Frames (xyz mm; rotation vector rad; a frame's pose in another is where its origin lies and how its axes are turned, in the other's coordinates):
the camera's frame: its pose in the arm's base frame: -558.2 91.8 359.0 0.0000 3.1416 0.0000
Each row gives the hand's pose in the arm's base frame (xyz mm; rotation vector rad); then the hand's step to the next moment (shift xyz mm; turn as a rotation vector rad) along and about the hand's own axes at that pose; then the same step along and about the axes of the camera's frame.
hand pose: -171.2 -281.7 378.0 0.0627 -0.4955 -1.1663
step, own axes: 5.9 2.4 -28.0 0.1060 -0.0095 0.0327
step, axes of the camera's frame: -15.2 -10.0 22.2 -0.0103 -0.0916 -0.0624
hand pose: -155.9 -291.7 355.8 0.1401 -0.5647 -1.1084
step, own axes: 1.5 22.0 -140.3 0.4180 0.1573 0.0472
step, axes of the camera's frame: -87.9 -14.9 110.6 -0.2380 -0.2867 -0.2507
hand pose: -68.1 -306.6 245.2 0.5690 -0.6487 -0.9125
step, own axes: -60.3 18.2 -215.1 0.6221 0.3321 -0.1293
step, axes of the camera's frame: -136.9 97.3 148.4 -0.5495 -0.3440 -0.3061
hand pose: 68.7 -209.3 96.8 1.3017 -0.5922 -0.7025
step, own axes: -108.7 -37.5 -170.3 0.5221 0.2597 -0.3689
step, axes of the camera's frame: -49.4 187.8 67.3 -0.6514 -0.1219 -0.1923
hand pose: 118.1 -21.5 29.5 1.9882 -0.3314 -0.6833
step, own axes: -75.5 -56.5 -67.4 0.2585 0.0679 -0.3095
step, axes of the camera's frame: 23.8 113.4 -0.6 -0.3944 0.0604 -0.0896
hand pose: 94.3 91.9 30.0 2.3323 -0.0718 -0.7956
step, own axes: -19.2 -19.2 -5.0 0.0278 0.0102 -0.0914
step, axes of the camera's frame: 15.7 22.6 -1.4 -0.0755 0.0377 -0.0460
